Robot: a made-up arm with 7 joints.
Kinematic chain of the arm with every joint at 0, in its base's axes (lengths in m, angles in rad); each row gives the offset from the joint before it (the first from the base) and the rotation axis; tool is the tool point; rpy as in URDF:
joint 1: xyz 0 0 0.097 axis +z
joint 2: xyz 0 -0.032 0.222 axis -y
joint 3: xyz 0 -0.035 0.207 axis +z
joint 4: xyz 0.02 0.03 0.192 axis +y
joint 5: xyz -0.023 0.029 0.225 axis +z
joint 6: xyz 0 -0.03 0.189 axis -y
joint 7: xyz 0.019 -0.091 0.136 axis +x
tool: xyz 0 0 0 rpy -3.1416 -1.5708 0
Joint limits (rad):
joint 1: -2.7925..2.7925
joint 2: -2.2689..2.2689
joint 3: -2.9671..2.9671
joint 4: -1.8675..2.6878
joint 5: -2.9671..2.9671
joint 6: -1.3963..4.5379
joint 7: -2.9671..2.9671
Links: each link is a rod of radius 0.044 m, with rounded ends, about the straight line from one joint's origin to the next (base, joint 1, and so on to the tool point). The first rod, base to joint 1, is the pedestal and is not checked.
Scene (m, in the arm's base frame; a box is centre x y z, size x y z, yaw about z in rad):
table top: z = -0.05
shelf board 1: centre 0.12 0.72 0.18 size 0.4 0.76 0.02 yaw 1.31
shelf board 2: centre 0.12 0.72 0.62 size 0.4 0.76 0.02 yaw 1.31
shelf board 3: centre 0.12 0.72 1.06 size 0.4 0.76 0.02 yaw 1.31
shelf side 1: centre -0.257 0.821 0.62 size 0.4 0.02 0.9 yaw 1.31
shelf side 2: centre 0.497 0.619 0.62 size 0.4 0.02 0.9 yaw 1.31
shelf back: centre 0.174 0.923 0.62 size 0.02 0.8 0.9 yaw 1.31
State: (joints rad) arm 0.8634 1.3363 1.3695 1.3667 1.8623 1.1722 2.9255
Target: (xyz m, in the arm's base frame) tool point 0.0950 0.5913 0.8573
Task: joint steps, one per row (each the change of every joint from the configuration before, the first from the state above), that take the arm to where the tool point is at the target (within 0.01 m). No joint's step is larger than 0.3 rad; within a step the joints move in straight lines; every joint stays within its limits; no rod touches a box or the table.
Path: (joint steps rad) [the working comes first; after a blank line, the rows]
Joints at the target: 0.9215 -0.3245 0.8104 0.8196 1.7371 0.7452 2.9255
Straight joint move there: clear.

1: 0.0097 -0.2768 -0.0932 -0.0912 -0.0209 -0.0712 0.0000
2: 0.0097 -0.2768 -0.0932 -0.0912 -0.0208 -0.0711 0.0000
3: 0.0097 -0.2768 -0.0931 -0.0911 -0.0209 -0.0712 0.0000
4: 0.0097 -0.2768 -0.0932 -0.0912 -0.0209 -0.0712 0.0000
5: 0.0097 -0.2768 -0.0932 -0.0912 -0.0209 -0.0711 0.0000
6: 0.0096 -0.2768 -0.0932 -0.0912 -0.0208 -0.0712 0.0000

